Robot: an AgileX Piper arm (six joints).
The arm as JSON. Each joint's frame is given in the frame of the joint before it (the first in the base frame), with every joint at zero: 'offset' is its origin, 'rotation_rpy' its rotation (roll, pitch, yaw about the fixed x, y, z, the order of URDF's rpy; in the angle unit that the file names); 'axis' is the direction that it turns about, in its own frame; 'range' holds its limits. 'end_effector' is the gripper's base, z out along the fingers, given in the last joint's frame.
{
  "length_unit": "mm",
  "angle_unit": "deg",
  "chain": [
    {
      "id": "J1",
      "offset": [
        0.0,
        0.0,
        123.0
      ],
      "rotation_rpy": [
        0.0,
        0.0,
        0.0
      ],
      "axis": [
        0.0,
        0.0,
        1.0
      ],
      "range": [
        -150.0,
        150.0
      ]
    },
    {
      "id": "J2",
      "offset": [
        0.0,
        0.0,
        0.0
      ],
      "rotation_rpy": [
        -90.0,
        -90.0,
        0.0
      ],
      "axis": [
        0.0,
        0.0,
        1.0
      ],
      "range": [
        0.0,
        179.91
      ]
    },
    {
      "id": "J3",
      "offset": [
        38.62,
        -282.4,
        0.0
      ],
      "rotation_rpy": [
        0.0,
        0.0,
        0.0
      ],
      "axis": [
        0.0,
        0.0,
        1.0
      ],
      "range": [
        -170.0,
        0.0
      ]
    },
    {
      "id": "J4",
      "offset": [
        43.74,
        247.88,
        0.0
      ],
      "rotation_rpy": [
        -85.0,
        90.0,
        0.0
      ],
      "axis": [
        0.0,
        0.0,
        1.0
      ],
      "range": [
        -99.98,
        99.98
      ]
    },
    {
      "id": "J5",
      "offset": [
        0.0,
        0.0,
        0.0
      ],
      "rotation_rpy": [
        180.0,
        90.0,
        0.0
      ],
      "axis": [
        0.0,
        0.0,
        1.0
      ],
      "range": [
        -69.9,
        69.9
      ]
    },
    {
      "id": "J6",
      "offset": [
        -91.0,
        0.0,
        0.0
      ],
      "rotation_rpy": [
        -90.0,
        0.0,
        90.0
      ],
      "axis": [
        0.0,
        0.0,
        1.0
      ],
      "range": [
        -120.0,
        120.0
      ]
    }
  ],
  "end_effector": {
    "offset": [
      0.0,
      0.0,
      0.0
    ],
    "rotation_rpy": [
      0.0,
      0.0,
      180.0
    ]
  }
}
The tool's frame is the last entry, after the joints.
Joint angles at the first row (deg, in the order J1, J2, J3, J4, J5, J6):
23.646 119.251 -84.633 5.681 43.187 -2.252
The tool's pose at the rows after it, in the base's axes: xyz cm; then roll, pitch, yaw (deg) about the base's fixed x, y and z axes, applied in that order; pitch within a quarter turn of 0, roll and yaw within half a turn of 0:
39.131 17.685 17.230 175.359 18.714 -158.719
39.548 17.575 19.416 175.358 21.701 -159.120
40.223 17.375 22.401 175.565 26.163 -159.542
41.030 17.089 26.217 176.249 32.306 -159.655
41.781 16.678 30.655 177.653 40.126 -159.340
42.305 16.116 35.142 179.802 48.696 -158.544
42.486 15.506 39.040 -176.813 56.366 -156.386
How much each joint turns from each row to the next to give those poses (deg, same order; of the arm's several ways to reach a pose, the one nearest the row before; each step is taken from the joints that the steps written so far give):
-0.158 -1.127 -1.152 -0.012 0.743 0.258
-0.325 -1.679 -2.069 -0.268 0.749 0.273
-0.520 -1.778 -3.468 -0.531 0.781 0.265
-0.615 -1.705 -5.008 -0.909 0.589 0.129
-0.648 -1.435 -6.224 -1.339 -0.138 0.053
-0.680 -0.932 -6.651 -1.538 -0.987 0.007
-0.597 -0.447 -6.115 -1.464 -1.176 -0.402

